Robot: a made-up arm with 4 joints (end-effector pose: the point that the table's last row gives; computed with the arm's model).
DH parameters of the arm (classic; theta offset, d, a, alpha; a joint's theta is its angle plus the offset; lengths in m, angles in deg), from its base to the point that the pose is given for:
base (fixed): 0 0.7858 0.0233 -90
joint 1: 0 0.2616 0.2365 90
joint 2: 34 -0.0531 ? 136.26
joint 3: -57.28 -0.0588 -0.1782 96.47
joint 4: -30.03 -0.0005 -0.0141 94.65
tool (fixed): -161.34 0.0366 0 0
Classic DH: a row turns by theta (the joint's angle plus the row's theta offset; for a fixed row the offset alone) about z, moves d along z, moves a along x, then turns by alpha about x.
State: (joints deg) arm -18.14 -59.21 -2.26 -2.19
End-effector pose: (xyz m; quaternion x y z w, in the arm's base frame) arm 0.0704 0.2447 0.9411 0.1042 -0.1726 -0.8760 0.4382
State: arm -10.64 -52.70 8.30 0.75
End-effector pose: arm 0.0723 0.2549 0.9156 0.0624 -0.1923 -0.8838 0.4219
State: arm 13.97 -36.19 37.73 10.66
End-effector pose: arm 0.0633 0.2766 0.8397 -0.0783 -0.2131 -0.9011 0.3695
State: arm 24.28 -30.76 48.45 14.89
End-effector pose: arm 0.0530 0.2839 0.8140 -0.1425 -0.2096 -0.9036 0.3454
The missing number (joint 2, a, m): -0.0215
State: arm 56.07 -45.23 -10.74 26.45
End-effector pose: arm 0.2173 0.2123 0.7505 -0.6091 0.1299 -0.5452 0.5612
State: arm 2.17 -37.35 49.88 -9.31
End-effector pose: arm 0.0317 0.3049 0.8112 0.2172 -0.2883 -0.8832 0.2993
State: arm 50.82 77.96 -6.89 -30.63
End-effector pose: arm 0.3570 0.1941 0.5811 0.1631 0.5642 0.1132 0.8014
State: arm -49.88 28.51 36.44 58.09
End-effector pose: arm 0.0626 0.1091 0.9328 0.1176 -0.6313 -0.6475 0.4103
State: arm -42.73 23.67 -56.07 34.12
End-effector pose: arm 0.1655 0.2821 1.0999 -0.3149 -0.6111 -0.0712 0.7227
